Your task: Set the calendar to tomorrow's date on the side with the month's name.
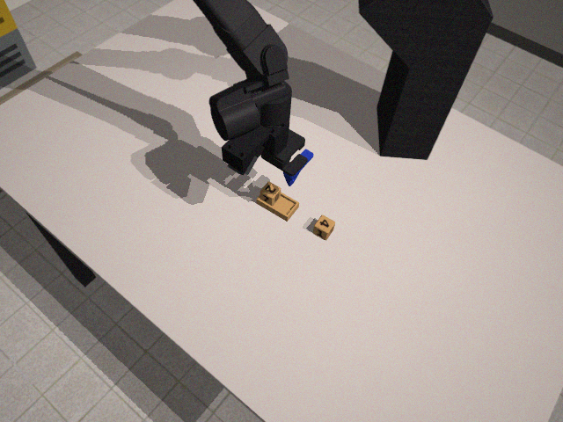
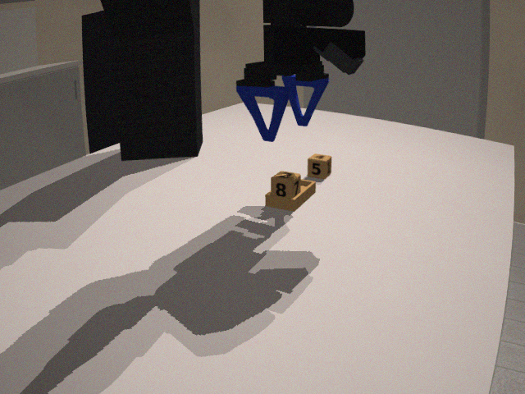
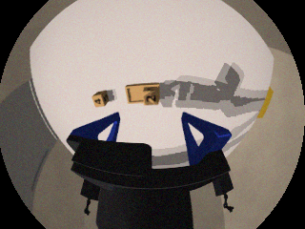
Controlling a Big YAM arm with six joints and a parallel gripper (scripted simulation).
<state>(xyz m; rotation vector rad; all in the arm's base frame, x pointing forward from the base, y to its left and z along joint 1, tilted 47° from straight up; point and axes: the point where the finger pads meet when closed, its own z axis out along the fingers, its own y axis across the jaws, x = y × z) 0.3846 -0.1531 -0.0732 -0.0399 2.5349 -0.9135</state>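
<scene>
Right now the wooden digit cube is 8 cm below my hand. Also, from my hand: wooden tray: 10 cm below, 2 cm to the left.
</scene>
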